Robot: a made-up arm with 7 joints. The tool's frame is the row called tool. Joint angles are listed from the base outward. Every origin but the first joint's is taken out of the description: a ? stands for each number. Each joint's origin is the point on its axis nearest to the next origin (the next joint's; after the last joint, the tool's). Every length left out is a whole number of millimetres.
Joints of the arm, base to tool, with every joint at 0 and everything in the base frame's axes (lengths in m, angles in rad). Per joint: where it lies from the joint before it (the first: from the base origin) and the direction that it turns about. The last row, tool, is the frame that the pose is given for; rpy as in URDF.
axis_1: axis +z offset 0 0 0.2
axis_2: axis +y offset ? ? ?
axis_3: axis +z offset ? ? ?
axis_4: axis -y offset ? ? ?
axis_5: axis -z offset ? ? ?
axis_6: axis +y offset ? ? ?
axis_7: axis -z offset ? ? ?
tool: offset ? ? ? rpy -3.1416 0 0
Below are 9 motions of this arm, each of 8 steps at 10 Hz.
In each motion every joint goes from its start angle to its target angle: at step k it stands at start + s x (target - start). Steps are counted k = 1, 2, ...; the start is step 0. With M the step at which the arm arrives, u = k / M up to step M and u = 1 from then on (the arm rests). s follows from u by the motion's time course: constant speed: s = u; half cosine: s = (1 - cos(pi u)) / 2; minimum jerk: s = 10 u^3 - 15 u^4 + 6 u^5.
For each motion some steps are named. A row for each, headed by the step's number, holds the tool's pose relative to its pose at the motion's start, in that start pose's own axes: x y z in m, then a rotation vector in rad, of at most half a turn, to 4 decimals.
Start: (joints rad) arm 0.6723 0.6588 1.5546 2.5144 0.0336 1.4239 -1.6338
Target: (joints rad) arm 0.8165 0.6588 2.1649 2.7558 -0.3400 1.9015 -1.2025
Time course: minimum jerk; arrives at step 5
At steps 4, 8:
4: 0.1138 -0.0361 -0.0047 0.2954 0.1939 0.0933
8: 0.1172 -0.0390 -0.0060 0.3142 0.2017 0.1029

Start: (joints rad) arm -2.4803 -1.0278 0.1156 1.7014 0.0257 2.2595 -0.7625
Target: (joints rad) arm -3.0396 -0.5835 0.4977 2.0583 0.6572 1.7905 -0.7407
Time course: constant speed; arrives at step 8
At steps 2, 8:
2: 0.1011 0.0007 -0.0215 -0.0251 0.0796 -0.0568
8: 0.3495 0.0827 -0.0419 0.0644 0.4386 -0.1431

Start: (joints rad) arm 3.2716 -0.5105 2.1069 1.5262 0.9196 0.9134 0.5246
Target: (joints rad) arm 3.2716 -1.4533 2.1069 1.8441 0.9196 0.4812 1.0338
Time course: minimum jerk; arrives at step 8
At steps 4, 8:
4: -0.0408 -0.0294 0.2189 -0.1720 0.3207 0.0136
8: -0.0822 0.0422 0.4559 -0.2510 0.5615 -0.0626

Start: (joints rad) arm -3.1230 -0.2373 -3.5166 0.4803 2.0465 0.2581 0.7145
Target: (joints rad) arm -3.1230 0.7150 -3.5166 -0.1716 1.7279 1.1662 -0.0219
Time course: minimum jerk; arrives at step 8
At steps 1, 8:
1: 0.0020 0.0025 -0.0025 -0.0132 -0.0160 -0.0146
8: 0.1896 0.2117 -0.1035 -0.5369 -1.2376 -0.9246

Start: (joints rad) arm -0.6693 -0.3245 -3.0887 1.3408 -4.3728 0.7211 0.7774
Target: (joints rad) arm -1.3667 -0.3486 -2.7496 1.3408 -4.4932 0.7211 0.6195
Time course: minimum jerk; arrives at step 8
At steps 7, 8:
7: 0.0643 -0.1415 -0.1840 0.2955 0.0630 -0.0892
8: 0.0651 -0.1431 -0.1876 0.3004 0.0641 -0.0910

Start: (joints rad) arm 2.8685 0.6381 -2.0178 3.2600 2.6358 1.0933 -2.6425
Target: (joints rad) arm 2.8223 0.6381 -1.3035 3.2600 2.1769 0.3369 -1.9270
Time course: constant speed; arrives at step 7
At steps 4, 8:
4: -0.0418 0.0356 -0.0761 -0.3912 -0.2883 0.4609
8: -0.0645 0.0390 -0.1470 -0.7590 -0.4206 0.8120

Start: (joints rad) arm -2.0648 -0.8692 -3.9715 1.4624 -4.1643 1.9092 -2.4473
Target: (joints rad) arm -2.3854 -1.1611 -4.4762 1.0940 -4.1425 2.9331 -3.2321
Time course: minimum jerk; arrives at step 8
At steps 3, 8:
3: -0.0285 -0.0015 -0.0887 -0.0361 0.0345 -0.1587
8: -0.0296 -0.0591 -0.2868 -0.2253 0.1157 -0.6805

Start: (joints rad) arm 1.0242 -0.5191 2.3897 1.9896 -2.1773 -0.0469 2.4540
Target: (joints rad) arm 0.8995 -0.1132 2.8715 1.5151 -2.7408 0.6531 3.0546
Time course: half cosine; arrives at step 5
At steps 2, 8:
2: 0.0178 0.0412 -0.0265 -0.0650 0.1175 0.1513
8: 0.0663 0.0650 -0.1133 0.0604 0.4579 0.3820

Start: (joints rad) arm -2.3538 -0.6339 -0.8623 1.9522 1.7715 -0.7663 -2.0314
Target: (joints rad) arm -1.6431 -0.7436 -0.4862 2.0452 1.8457 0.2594 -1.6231
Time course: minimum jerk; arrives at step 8
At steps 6, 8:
6: 0.0043 -0.3059 0.0107 1.5490 -0.0909 0.9805
8: 0.0151 -0.3230 -0.0035 1.7043 -0.1134 1.1279

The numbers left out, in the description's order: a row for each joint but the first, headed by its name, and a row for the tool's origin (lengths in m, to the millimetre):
axis_2: 0 0 0
axis_3: 0 0 0.467
axis_4: 0.034 0 0
axis_5: 0.061 0 -0.27
axis_6: 0 0 0
axis_7: 0.096 0 -0.122
tool: 0 0 0

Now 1 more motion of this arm.
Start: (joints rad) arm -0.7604 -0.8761 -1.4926 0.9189 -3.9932 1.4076 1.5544
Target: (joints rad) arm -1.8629 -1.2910 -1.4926 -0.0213 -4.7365 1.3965 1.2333
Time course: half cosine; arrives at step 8
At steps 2, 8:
2: 0.0010 0.0351 -0.0690 0.0379 0.0033 -0.0684
8: 0.2775 0.1762 -0.3272 -0.0828 0.1464 -0.4221

